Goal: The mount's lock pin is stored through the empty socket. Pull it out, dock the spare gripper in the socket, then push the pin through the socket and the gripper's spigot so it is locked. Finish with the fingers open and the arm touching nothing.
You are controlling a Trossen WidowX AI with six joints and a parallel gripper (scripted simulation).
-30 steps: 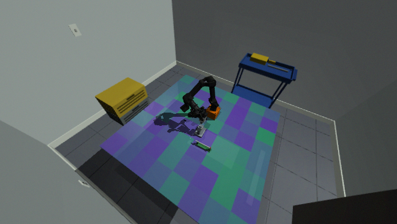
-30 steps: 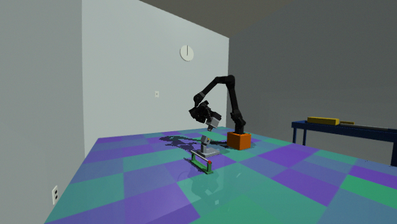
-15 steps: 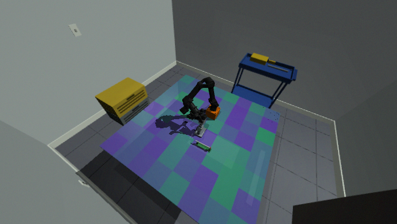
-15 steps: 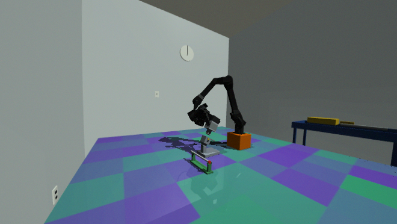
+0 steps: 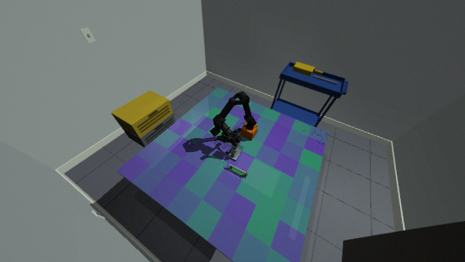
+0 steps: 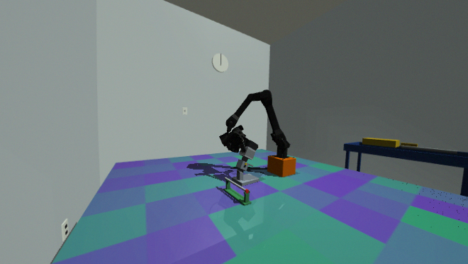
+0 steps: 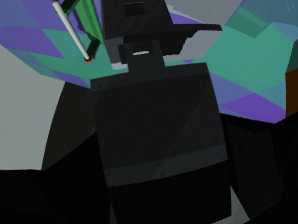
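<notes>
My gripper tip is now 14 cm short of the green cradle, 6 cm to the right of it and 12 cm above it. The rest, counted from my gripper tip: grey mount 1 cm ahead, 1 cm to the right, 9 cm below; spare gripper 1 cm to the right.
</notes>
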